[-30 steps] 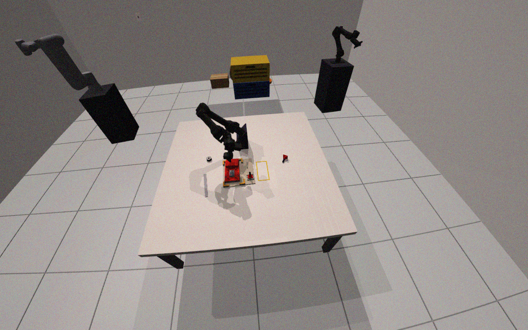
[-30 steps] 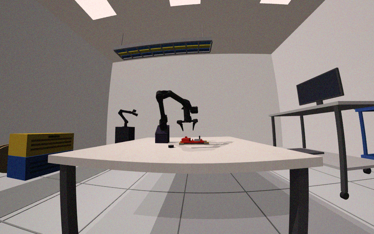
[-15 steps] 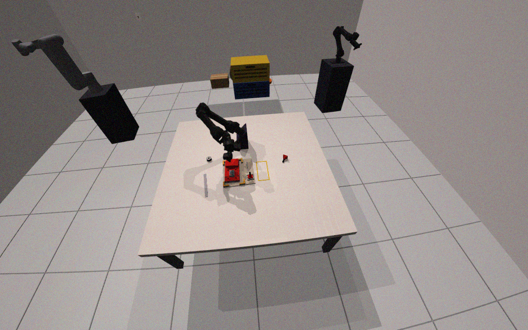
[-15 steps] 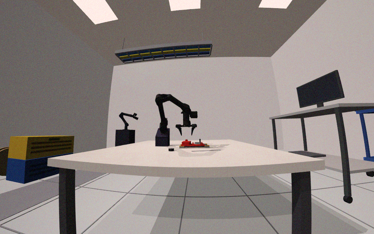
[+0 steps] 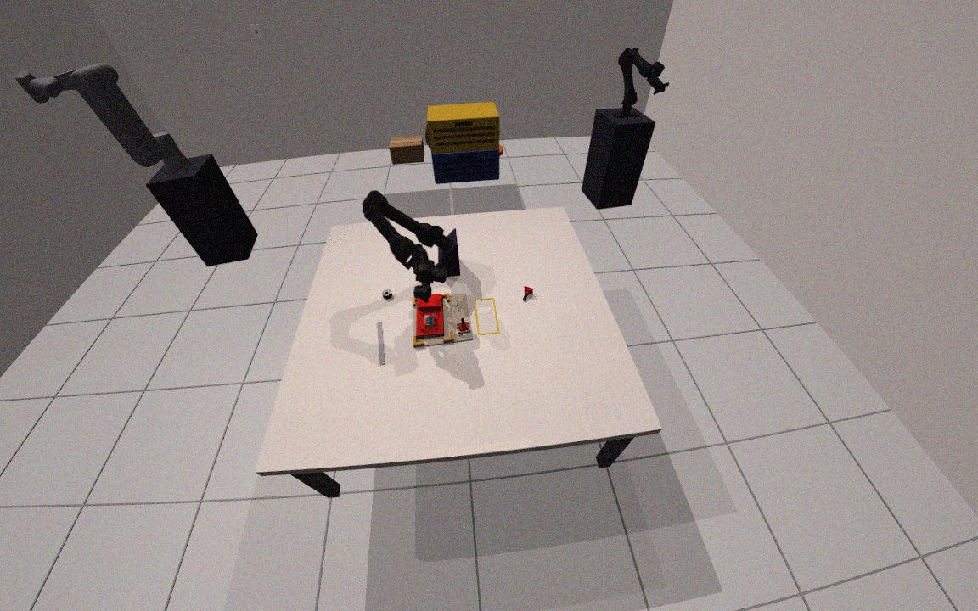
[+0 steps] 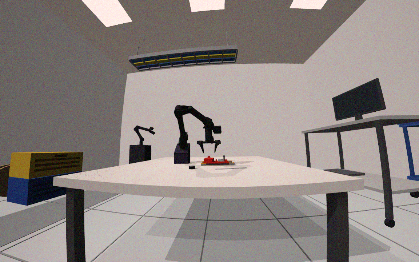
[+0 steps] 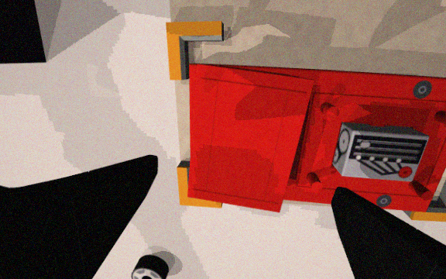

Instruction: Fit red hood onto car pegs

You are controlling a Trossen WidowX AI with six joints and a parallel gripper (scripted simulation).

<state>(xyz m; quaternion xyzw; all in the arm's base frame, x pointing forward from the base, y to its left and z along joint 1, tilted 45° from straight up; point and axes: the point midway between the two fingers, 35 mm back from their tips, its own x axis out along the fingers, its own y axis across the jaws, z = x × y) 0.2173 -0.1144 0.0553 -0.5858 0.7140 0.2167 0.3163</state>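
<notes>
Now: gripper tip 5 cm above the red hood. From my gripper tip the other things lie so: grey engine block: 9 cm ahead, 7 cm below, 1 cm to the right; then small black wheel: 18 cm to the right, 12 cm behind, 8 cm below.
</notes>
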